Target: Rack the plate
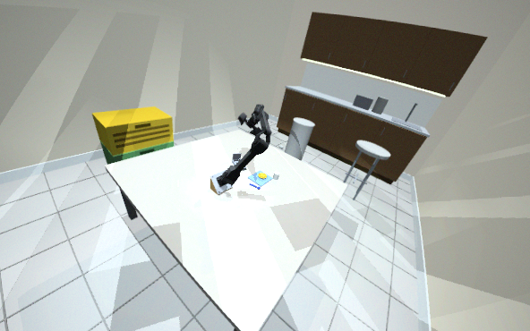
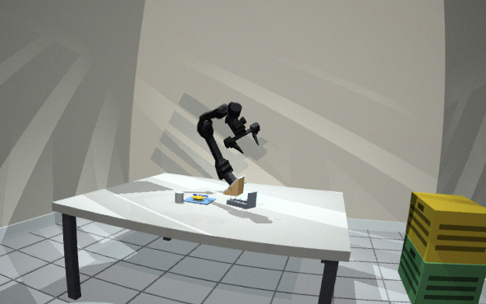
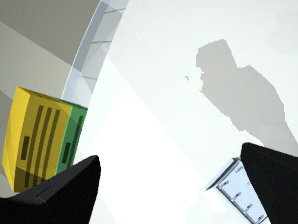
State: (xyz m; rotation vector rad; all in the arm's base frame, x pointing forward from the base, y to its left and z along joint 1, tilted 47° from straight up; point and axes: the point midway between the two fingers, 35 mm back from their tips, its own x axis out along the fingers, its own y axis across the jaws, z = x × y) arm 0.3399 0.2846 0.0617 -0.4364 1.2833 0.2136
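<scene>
Right now my gripper tip is 3 cm past the yellow plate, 26 cm to the left of it and 28 cm above it. Round my gripper tip: blue utensil: 15 cm behind, 31 cm to the right, 29 cm below; then light blue mat: 5 cm behind, 26 cm to the right, 29 cm below; then grey dish rack: 6 cm behind, 4 cm to the right, 27 cm below.
</scene>
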